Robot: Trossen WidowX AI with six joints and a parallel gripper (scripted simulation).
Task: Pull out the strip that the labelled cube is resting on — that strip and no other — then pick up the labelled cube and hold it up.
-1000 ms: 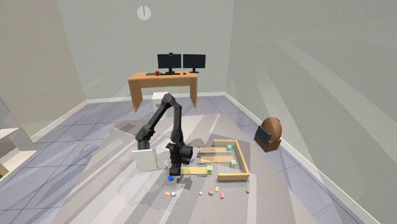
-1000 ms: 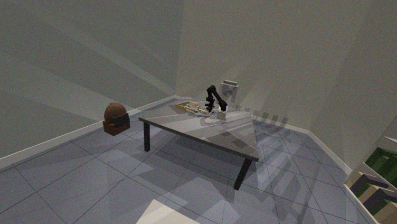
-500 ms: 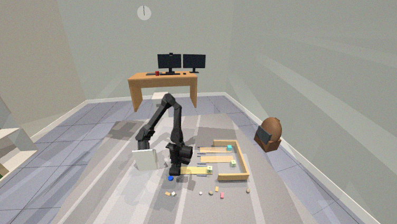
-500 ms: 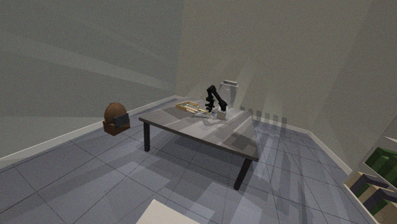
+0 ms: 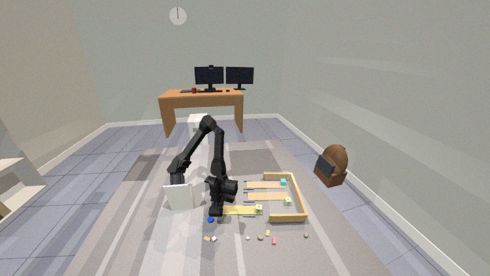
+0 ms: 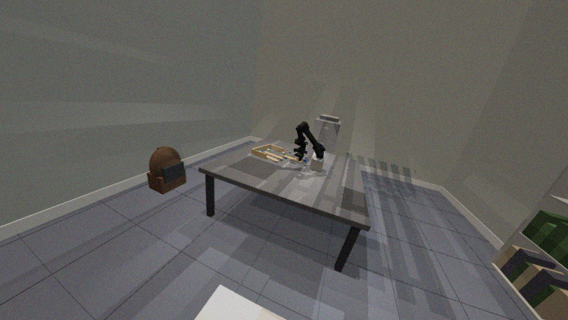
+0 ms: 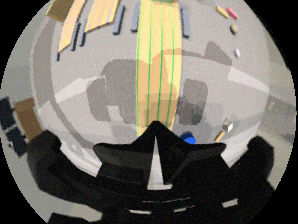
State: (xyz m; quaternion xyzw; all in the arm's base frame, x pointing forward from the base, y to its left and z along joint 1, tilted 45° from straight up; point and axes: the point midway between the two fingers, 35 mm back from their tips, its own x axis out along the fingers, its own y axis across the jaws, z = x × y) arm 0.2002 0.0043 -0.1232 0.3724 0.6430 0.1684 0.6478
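The strip is 90 mm ahead of my gripper tip and 30 mm to the right of it. Also, from my gripper tip: blue disc: 50 mm behind, 50 mm to the right.
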